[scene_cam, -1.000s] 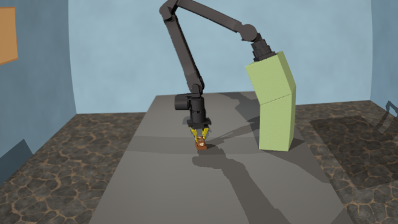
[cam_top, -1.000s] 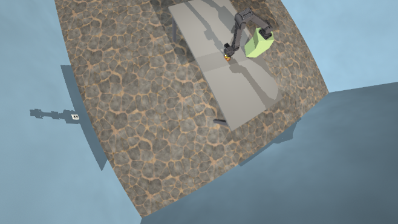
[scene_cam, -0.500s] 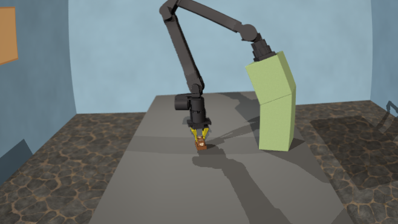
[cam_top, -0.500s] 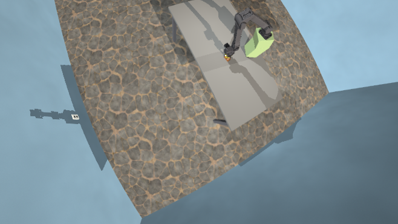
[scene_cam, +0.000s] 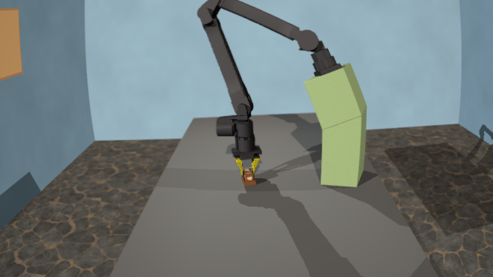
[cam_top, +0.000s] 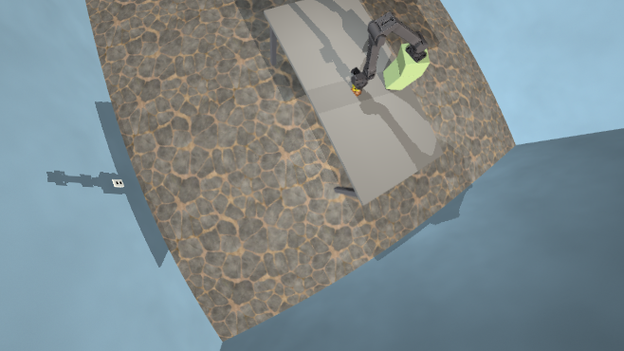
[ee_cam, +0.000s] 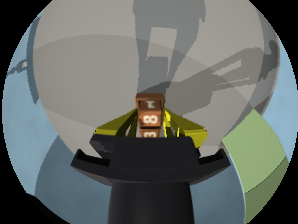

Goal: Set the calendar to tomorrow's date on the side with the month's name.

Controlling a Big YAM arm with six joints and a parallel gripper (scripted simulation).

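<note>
Right now the brown number cube is right at my hand. The rest, counted from my hand: calendar tray 2 cm to the left, 2 cm below.
</note>
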